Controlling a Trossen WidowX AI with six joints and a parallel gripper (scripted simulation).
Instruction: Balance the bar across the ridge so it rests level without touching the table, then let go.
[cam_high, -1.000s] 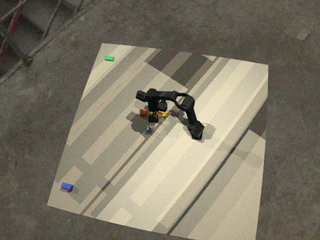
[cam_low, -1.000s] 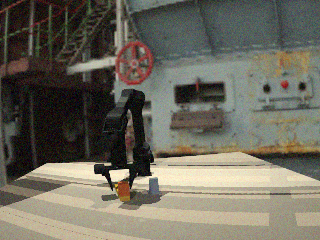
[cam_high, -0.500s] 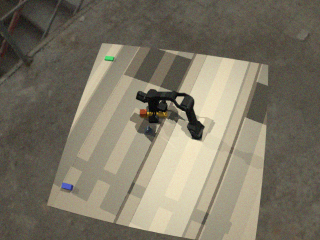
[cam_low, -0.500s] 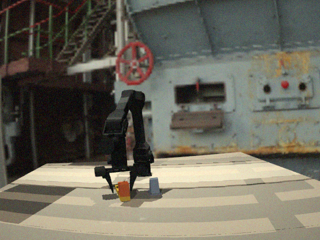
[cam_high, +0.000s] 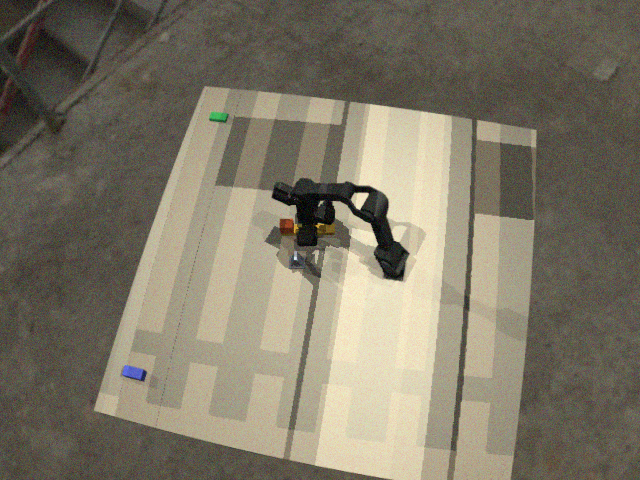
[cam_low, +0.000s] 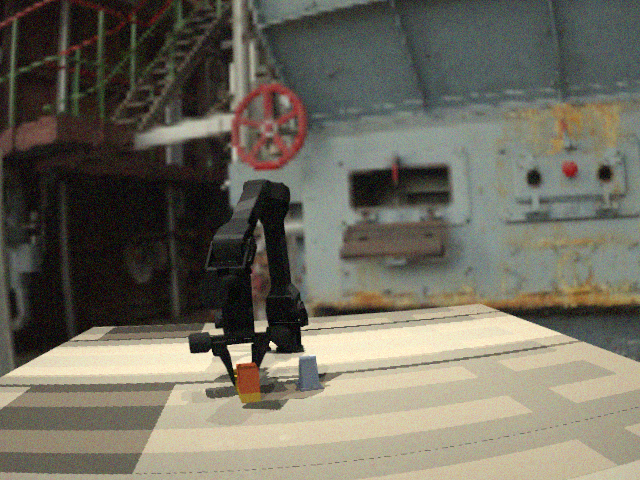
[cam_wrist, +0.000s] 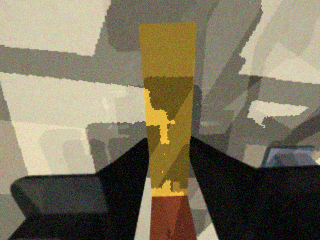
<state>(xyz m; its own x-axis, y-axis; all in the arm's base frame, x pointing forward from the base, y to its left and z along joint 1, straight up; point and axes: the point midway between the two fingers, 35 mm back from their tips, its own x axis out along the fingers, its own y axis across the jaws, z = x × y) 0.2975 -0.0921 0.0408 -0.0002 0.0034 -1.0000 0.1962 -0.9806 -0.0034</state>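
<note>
The small grey-blue ridge is 2 cm ahead of my gripper tip, 12 cm to the left of it and 5 cm above it. The rest, counted from my gripper tip: green block 44 cm ahead, 41 cm to the right; then blue block 44 cm ahead, 59 cm to the left, 1 cm above.
</note>
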